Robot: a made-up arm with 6 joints.
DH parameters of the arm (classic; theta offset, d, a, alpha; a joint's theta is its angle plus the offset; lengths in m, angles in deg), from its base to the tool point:
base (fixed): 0 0.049 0 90
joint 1: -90 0.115 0.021 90
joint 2: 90 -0.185 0.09 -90
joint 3: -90 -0.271 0.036 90
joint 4: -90 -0.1 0.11 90
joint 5: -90 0.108 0.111 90
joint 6: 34.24 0 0.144 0
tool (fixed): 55.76 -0.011 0 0
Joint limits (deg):
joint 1: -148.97..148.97
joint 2: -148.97..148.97
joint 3: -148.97..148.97
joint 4: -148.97..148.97
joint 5: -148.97..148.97
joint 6: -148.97..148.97
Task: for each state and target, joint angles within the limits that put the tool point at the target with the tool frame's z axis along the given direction. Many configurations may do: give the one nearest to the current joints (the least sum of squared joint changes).
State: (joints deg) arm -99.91 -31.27 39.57 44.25 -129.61 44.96
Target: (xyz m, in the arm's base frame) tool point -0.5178 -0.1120 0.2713 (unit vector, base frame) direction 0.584 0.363 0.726
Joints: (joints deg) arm -143.59 -4.42 40.01 60.55 -122.60 33.73
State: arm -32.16 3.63 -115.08 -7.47 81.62 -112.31
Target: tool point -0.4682 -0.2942 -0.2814 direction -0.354 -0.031 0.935
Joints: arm -62.20 8.12 -86.04 -9.99 83.16 -91.78
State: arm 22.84 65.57 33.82 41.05 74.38 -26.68
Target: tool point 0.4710 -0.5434 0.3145 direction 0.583 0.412 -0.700
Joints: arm -22.04 90.66 56.99 62.30 26.22 -52.39
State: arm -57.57 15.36 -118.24 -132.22 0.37 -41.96
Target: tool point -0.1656 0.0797 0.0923 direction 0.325 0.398 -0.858
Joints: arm -82.17 -14.84 -138.40 -84.27 -15.47 -39.70
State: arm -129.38 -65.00 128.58 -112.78 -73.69 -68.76
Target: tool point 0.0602 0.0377 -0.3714 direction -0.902 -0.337 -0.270
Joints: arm -82.41 -68.58 148.97 -92.33 -50.40 -20.88
